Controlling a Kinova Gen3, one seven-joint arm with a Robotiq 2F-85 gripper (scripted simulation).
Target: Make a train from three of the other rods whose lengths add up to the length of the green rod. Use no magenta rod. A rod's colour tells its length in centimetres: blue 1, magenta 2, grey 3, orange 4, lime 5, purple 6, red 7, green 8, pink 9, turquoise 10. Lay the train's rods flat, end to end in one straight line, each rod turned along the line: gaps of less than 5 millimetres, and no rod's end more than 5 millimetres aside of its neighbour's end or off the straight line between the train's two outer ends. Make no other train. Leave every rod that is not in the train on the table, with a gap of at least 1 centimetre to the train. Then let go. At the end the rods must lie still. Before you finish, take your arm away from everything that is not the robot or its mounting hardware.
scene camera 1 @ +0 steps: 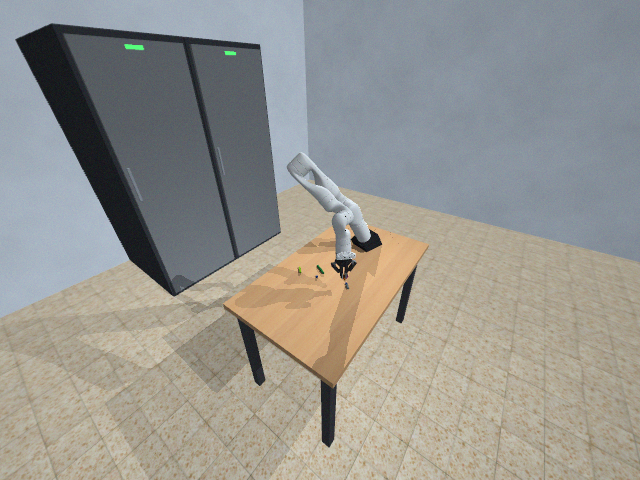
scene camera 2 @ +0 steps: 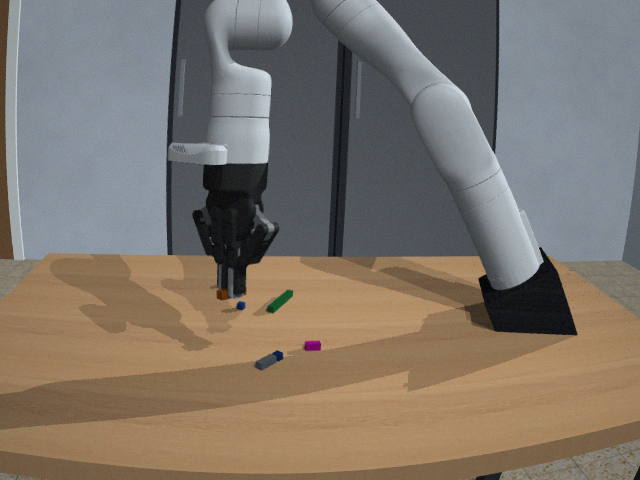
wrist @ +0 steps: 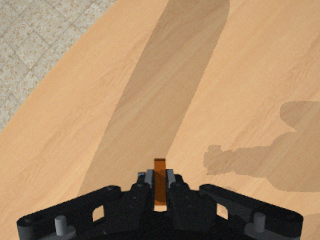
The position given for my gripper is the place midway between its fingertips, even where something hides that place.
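Observation:
My gripper [scene camera 2: 231,295] is visible, also in the wrist view as my gripper [wrist: 160,179].

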